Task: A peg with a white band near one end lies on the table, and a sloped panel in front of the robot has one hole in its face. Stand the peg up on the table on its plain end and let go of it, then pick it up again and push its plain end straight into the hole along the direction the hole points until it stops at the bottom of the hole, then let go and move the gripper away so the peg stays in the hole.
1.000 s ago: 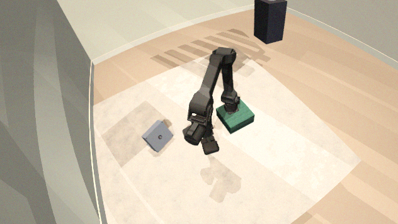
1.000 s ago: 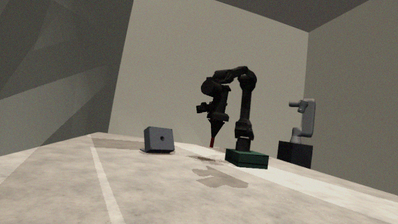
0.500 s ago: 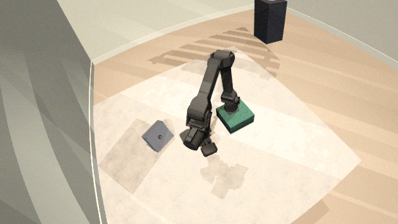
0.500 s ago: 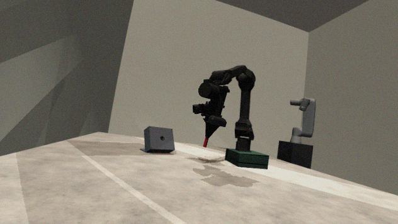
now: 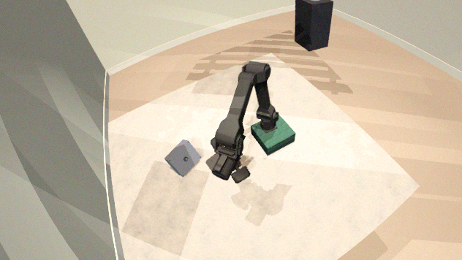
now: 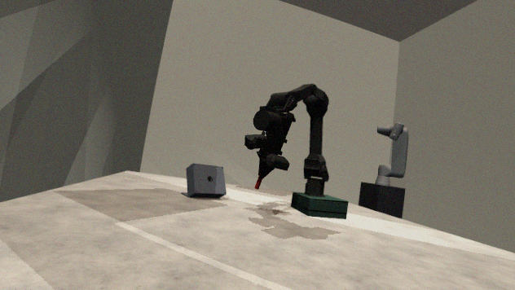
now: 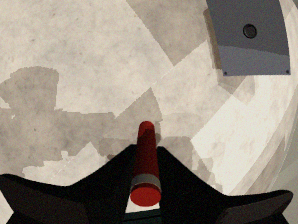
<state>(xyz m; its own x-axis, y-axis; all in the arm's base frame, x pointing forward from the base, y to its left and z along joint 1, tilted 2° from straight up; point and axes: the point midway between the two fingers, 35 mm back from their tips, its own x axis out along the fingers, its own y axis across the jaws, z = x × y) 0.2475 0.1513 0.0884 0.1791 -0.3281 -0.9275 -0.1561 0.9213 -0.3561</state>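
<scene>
My gripper tip is now 170 mm short of the grey sloped panel, 150 mm to the left of it and 50 mm above it. Round my gripper tip: red peg 10 mm above.
</scene>
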